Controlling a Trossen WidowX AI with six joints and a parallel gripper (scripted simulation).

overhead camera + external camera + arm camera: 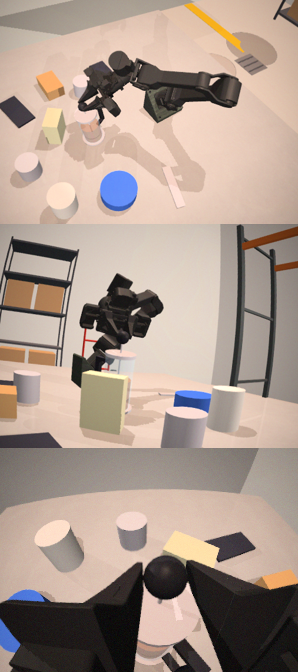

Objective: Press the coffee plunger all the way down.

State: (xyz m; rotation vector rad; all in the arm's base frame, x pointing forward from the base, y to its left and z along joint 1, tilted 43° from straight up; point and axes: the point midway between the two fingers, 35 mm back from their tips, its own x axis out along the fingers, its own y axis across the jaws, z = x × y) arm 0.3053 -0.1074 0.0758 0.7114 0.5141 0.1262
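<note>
My gripper tip is 90 mm above the coffee press and 40 mm past it. Round my gripper tip: orange box (290 mm to the right, 160 mm below, 10 mm ahead); blue disc (250 mm to the left, 170 mm below); pale yellow box (130 mm below, 80 mm ahead, 70 mm to the right).
</note>
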